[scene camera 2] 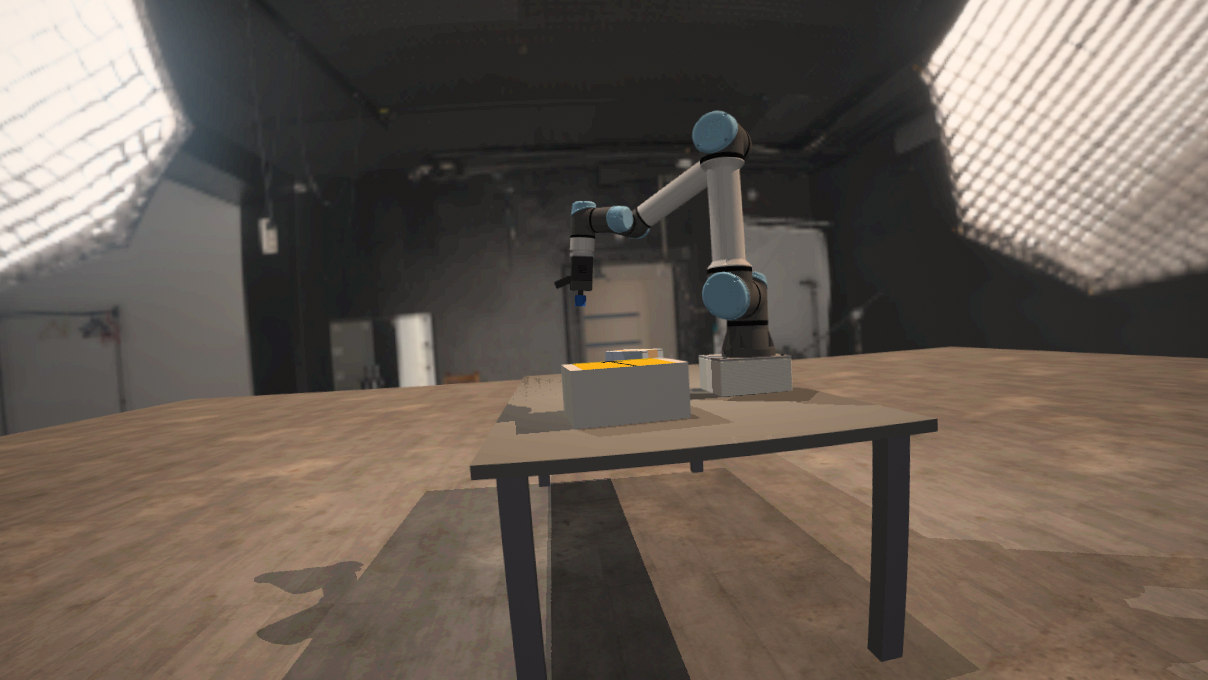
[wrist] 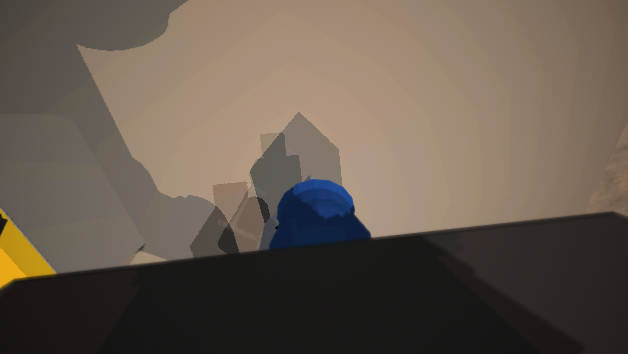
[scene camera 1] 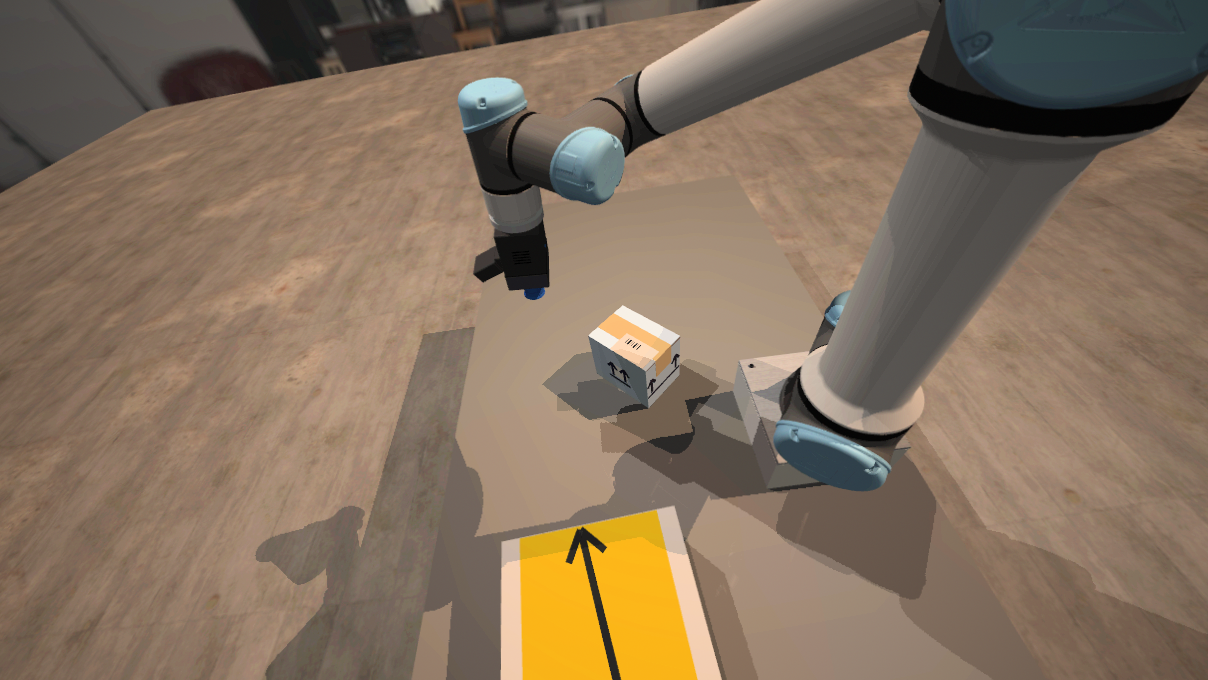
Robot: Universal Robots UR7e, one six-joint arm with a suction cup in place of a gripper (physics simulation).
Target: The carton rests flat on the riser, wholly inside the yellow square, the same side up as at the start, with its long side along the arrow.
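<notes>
The white carton (scene camera 1: 621, 367) (scene camera 2: 621, 354) with orange tape stands flat on the table beyond the riser, its printed arrows pointing up. Its long side is turned at an angle to the black arrow (scene camera 1: 598, 601). In the wrist view it is mostly or wholly hidden by the gripper. The riser (scene camera 1: 509, 612) (scene camera 2: 625, 397) is a pale block with the yellow square (scene camera 1: 549, 625) (scene camera 2: 655, 362) (wrist: 15, 257) on top. My suction gripper (scene camera 1: 534, 293) (scene camera 2: 579, 299) (wrist: 316, 207) is open and holds nothing. Its blue cup hangs in the air, higher than the carton and to its left in scene camera 1.
The table (scene camera 1: 507, 380) (scene camera 2: 777, 430) bears the carton and the riser. The arm's pale base block (scene camera 1: 756, 397) (scene camera 2: 748, 375) stands to the right of the carton in scene camera 1. Arm shadows fall across the table, around the carton and over the riser's far end.
</notes>
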